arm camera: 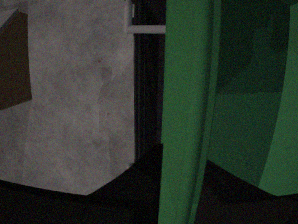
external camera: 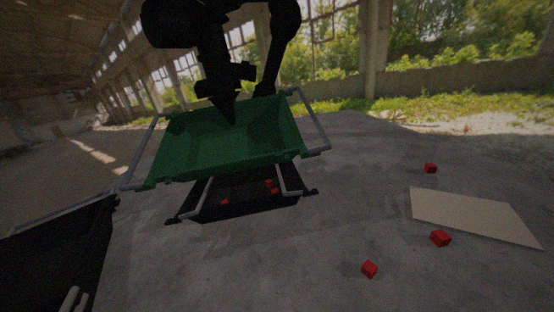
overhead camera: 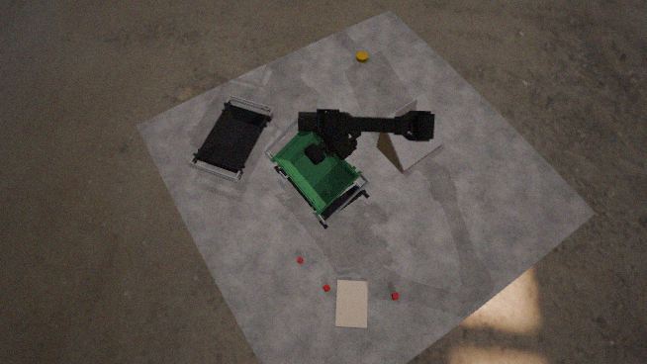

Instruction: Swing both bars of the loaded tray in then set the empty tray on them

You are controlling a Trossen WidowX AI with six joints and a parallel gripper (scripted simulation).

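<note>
The green tray lies 80 mm ahead of my gripper tip and 10 mm to the left of it. The rest, counted from my gripper tip: yellow disc (450 mm behind, 450 mm to the right, 170 mm below); then beige card (190 mm ahead, 410 mm to the left, 180 mm below).
</note>
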